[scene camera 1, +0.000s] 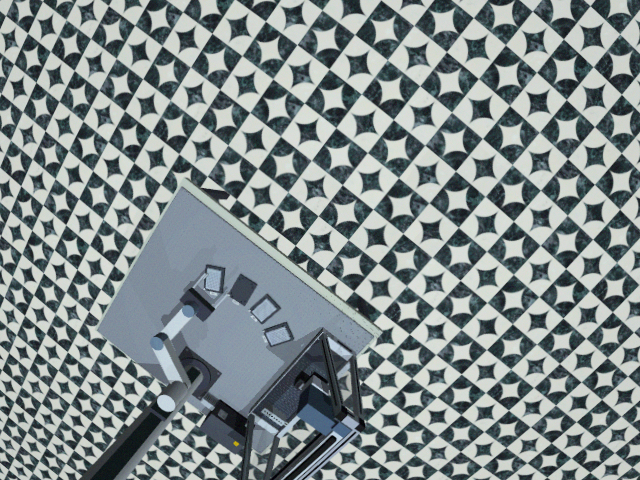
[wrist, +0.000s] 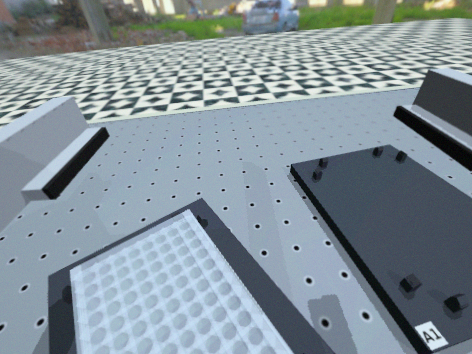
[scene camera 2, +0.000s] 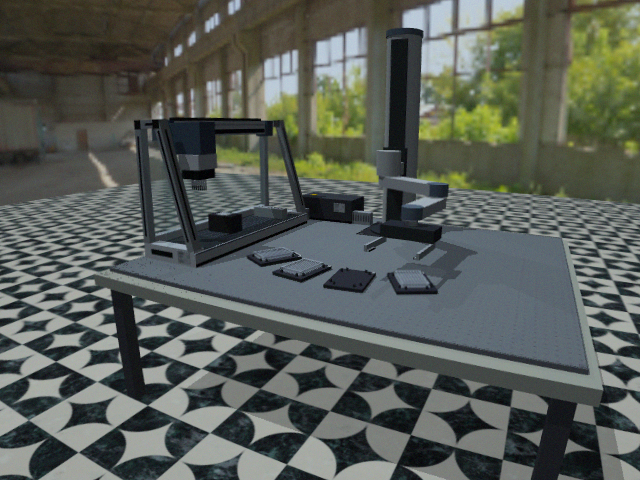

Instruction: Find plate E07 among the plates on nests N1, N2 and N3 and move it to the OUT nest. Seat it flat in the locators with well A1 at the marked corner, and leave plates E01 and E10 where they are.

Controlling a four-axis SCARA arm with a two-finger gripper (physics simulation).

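Places are measured from the arm's base along level axes (x down, y left, z ahead), in centimetres.
Pixels of known places: gripper, fingertip midpoint: [scene camera 1: 217, 283] [wrist: 249, 104] [scene camera 2: 390, 252]; arm's base, link origin: [scene camera 1: 194, 372].
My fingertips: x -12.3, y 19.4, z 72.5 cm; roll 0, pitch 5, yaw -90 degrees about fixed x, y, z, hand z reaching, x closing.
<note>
Ahead of a thing's pixels: the offset from my fingertips to its top centre. "pt": to the spot under its first point. Level surfaces: height alone.
My gripper [scene camera 1: 215, 285] [scene camera 2: 393, 252] [wrist: 249, 104] is open and empty, its two fingers wide apart above the table. Ahead and below is a clear well plate {dy +5.3, dx +8.4, dz -5.5 cm} [scene camera 1: 214, 279] [scene camera 2: 412, 279] [wrist: 160, 290] on a dark nest {dy +5.3, dx +8.8, dz -5.5 cm} [wrist: 262, 290]; its near end is cut off in the wrist view. Beside it is an empty dark nest {dy -12.4, dx +8.8, dz +0.3 cm} [scene camera 1: 243, 288] [scene camera 2: 350, 279] [wrist: 390, 215] with small black locators and an A1 tag {pt dy -7.8, dx +9.8, dz -7.9 cm} [wrist: 431, 335] at its near left corner. A second plate {dy -30.1, dx +8.4, dz -0.9 cm} [scene camera 1: 265, 308] [scene camera 2: 302, 267] and a third plate {dy -46.4, dx +8.4, dz -9.0 cm} [scene camera 1: 278, 334] [scene camera 2: 275, 254] sit on nests beyond it. No plate number is readable.
A framed gantry machine {pt dy -75.0, dx -16.6, dz +12.3 cm} [scene camera 1: 336, 369] [scene camera 2: 180, 206] stands at the table's side beyond the third plate. A dark box {pt dy -55.6, dx -0.5, dz -78.8 cm} [scene camera 1: 223, 426] [scene camera 2: 336, 206] stands near the arm's column [scene camera 2: 410, 103]. The perforated table {dx +11.0 cm} [scene camera 1: 155, 268] [scene camera 2: 506, 294] [wrist: 175, 165] carries them all.
</note>
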